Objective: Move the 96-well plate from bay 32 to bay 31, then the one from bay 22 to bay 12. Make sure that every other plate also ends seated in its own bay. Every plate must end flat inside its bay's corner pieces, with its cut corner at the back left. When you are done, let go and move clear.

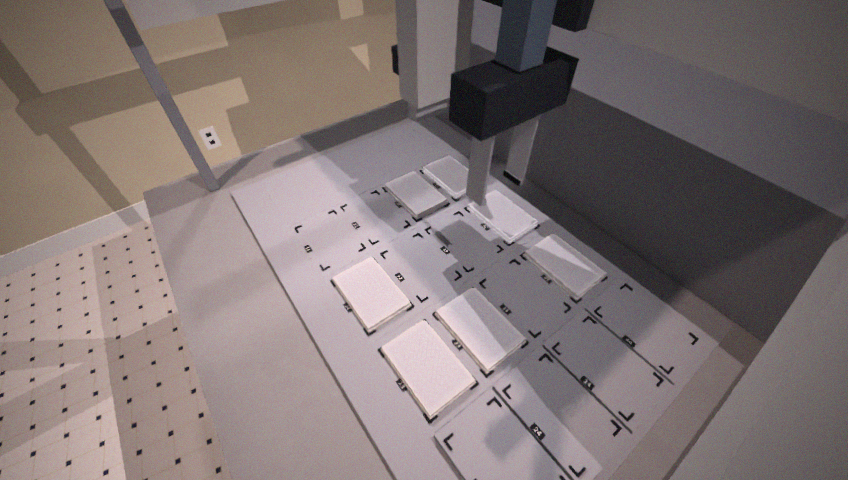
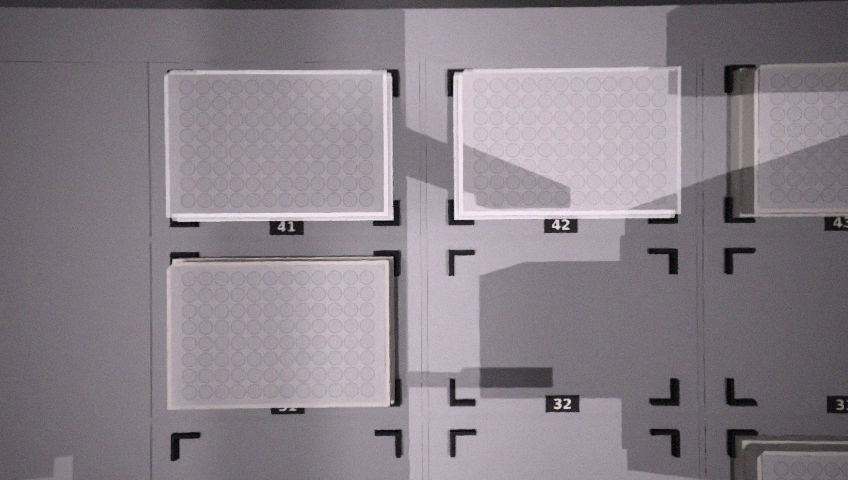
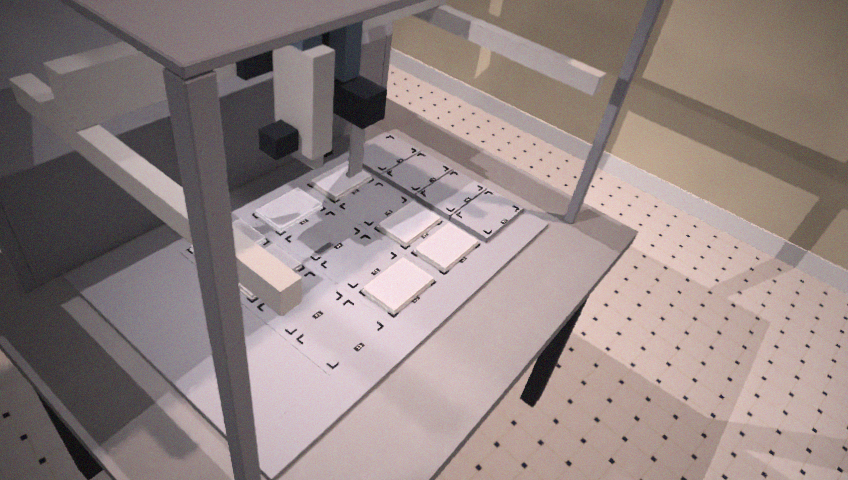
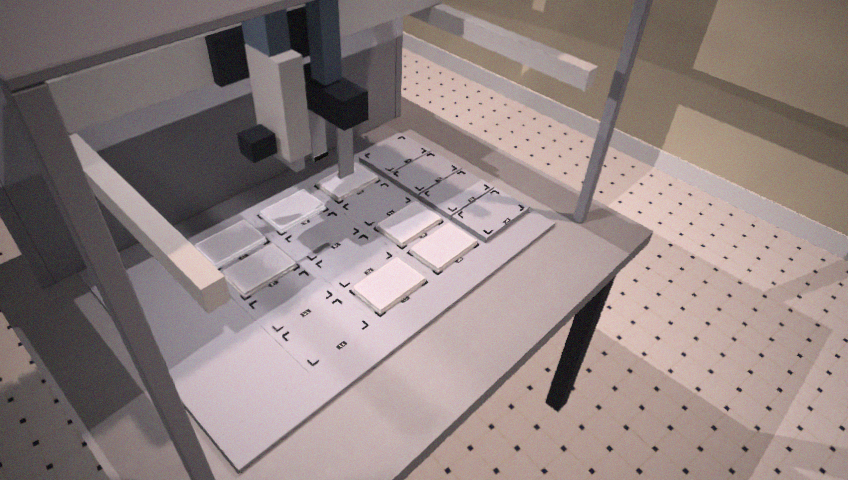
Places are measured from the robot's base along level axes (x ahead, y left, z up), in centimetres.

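Where they show: gripper, fingertip midpoint: (image 1: 494,189) (image 3: 339,164) (image 4: 333,166); robot's base at its link origin: (image 1: 296,229) (image 3: 332,367) (image 4: 313,364).
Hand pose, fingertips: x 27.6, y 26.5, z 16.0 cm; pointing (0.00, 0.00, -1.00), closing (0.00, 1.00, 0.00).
Note:
Things, the pixels of their top centre, and the offset from my fingertips. "spot": a spot on its surface instead.
- bay 31 at a spot on its surface: (image 2: 276,333) (image 4: 258,267) (image 1: 415,190) spot: dz -14.6, dx -21.3, dy -0.7 cm
- bay 12 at a spot on its surface: (image 1: 371,293) (image 3: 402,280) (image 4: 393,280) spot: dz -14.6, dx -4.0, dy -22.5 cm
- bay 41 at a spot on its surface: (image 2: 276,142) (image 1: 452,173) spot: dz -14.6, dx -21.2, dy +10.0 cm
- bay 42 at a spot on its surface: (image 2: 568,139) (image 1: 502,212) spot: dz -14.6, dx -4.9, dy +10.0 cm
- bay 43 at a spot on its surface: (image 2: 803,139) spot: dz -14.6, dx +8.0, dy +9.8 cm
- bay 23 at a spot on its surface: (image 1: 480,328) spot: dz -14.6, dx +12.1, dy -11.9 cm
- bay 13 at a spot on its surface: (image 1: 427,367) spot: dz -14.6, dx +12.2, dy -22.5 cm
White plates lie flat in bay 31 (image 1: 416,193) (image 2: 276,333) (image 4: 260,270) and bay 12 (image 1: 371,293) (image 3: 398,285) (image 4: 389,285). Other plates lie in bay 41 (image 1: 447,174) (image 2: 276,142), bay 42 (image 1: 505,217) (image 2: 568,139), bay 43 (image 1: 565,264) (image 2: 803,139), bay 23 (image 1: 480,328) and bay 13 (image 1: 427,367). Each of these looks seated. Bay 32 and bay 22 hold no plate. Cut corners show at the back left on the plates in bays 31 and 41. My gripper (image 1: 495,189) (image 4: 333,166) is open and empty, high above the back row; its exact bay is unclear.
The parked pipetting stage (image 3: 303,101) (image 4: 279,110) stands close beside my gripper. Low dark walls (image 3: 428,199) divide the bays of the column at the right. Frame posts (image 3: 208,237) (image 1: 166,101) rise at the deck edges. Shadows cross bays 32 and 33.

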